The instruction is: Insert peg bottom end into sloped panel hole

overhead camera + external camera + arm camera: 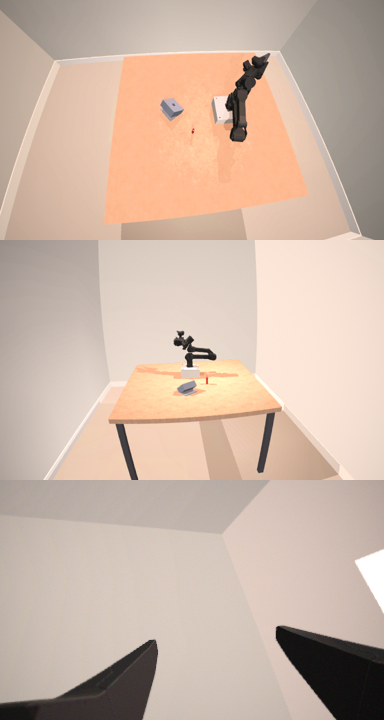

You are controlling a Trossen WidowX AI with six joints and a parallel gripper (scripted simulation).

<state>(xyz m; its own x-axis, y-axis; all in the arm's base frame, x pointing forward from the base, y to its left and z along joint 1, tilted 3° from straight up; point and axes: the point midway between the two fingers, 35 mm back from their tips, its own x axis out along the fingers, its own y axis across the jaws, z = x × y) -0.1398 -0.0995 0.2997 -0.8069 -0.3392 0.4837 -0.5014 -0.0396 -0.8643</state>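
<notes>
Now: the red peg 470 mm ahead of my gripper tip, 360 mm below it and 180 mm to the left of it. Round my gripper tip: grey sloped panel 560 mm ahead, 370 mm below, 30 mm to the right.
</notes>
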